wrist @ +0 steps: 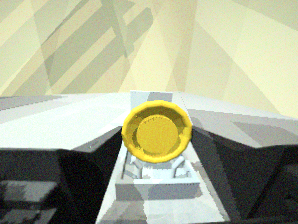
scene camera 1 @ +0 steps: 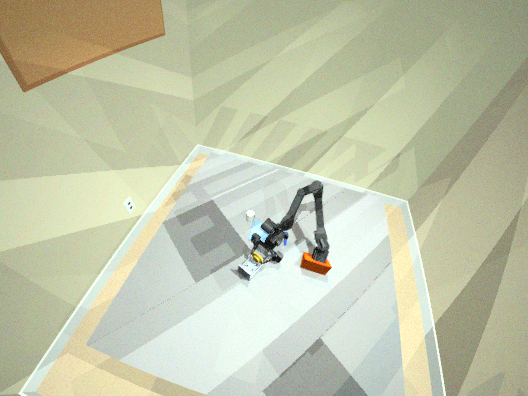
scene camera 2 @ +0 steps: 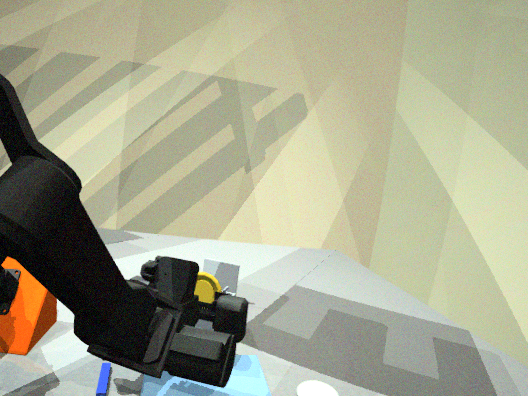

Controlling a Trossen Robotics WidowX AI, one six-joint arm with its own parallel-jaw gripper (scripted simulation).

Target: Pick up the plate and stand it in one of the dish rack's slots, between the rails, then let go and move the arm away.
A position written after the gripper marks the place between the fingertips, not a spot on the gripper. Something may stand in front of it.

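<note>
Gripper (scene camera 2: 205, 289), (wrist: 156, 129), holding a yellow plate (wrist: 155, 132). Grey dish rack (scene camera 2: 226, 273), (wrist: 136, 181).
</note>
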